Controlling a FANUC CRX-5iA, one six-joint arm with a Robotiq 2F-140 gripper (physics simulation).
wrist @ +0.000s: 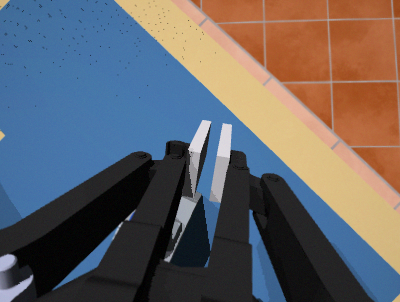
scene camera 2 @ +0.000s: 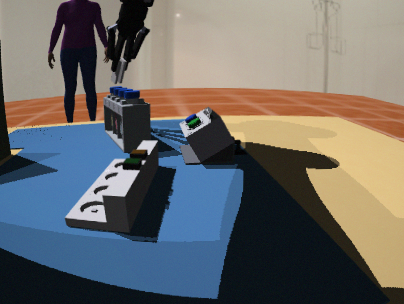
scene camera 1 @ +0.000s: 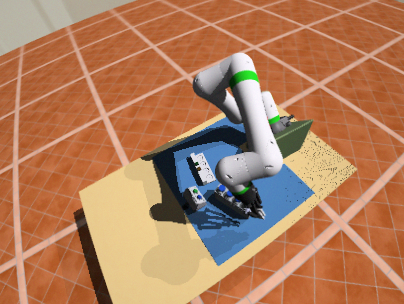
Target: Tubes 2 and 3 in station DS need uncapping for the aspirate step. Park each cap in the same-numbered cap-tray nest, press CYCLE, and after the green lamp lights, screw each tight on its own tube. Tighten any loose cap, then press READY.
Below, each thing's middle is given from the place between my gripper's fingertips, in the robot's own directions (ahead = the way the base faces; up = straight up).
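There's the grey button box (scene camera 2: 210,141), and it's 240 mm ahead of my hand, 90 mm below it and 300 mm to the right of it.
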